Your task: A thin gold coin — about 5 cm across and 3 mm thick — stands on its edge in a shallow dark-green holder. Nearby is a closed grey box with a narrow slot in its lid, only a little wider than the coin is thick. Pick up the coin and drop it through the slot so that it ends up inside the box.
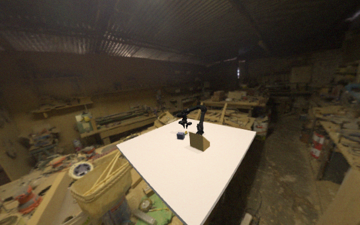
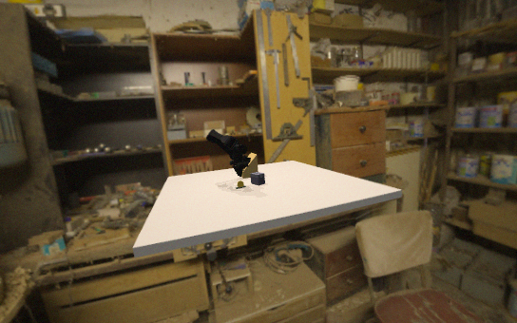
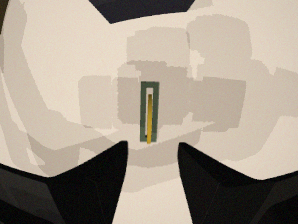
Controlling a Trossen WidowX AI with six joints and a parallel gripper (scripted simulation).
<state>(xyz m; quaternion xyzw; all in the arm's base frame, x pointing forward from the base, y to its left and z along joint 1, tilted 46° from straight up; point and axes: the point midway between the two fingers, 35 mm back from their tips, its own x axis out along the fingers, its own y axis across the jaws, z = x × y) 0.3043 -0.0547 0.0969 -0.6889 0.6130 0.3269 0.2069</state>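
Right now the gold coin is 5 cm below my gripper tip.
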